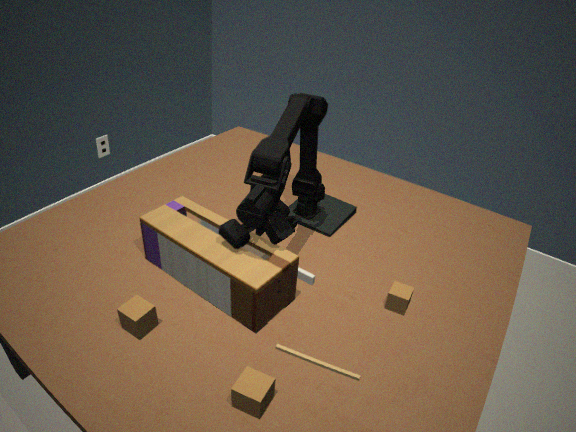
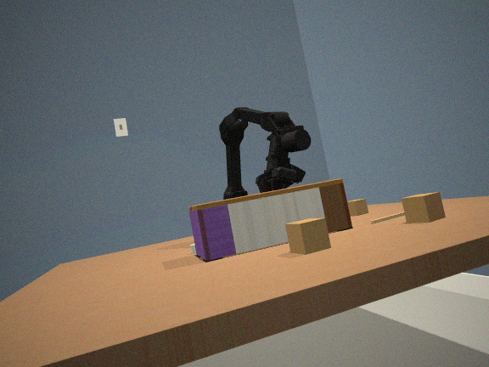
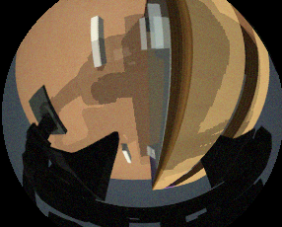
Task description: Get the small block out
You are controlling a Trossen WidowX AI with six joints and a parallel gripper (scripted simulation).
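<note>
My gripper tip is now 50 mm short of the green block and 40 mm to the left of it. Also, from my gripper tip: long wooden box (30 mm ahead, 30 mm to the right, 20 mm below); thin wooden stick (130 mm ahead, 300 mm to the left, 80 mm below).
</note>
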